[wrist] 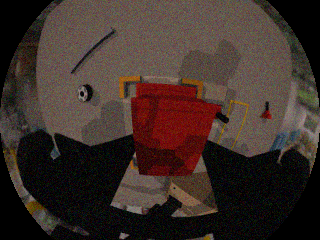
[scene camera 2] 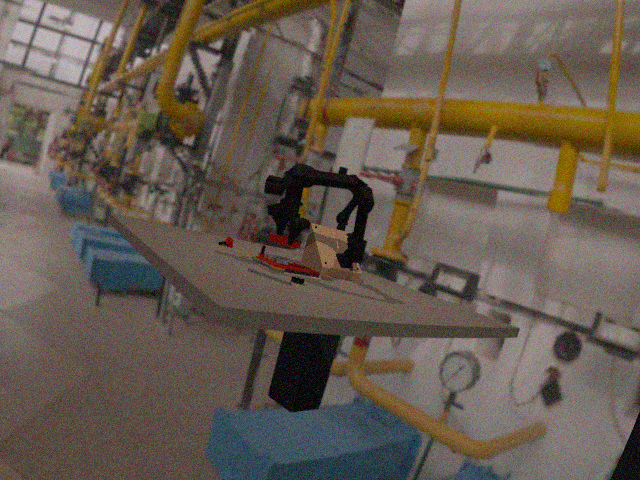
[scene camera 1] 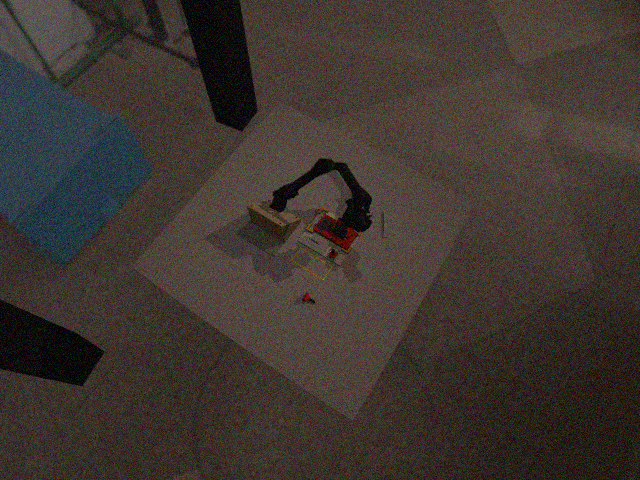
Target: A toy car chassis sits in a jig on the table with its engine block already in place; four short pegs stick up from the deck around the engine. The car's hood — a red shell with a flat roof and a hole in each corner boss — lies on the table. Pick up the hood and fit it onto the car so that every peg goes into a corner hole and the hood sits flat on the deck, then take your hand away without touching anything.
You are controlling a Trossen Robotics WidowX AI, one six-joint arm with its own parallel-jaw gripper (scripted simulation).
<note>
My gripper holds a red hood.
My gripper is seen too in the wrist view.
</note>
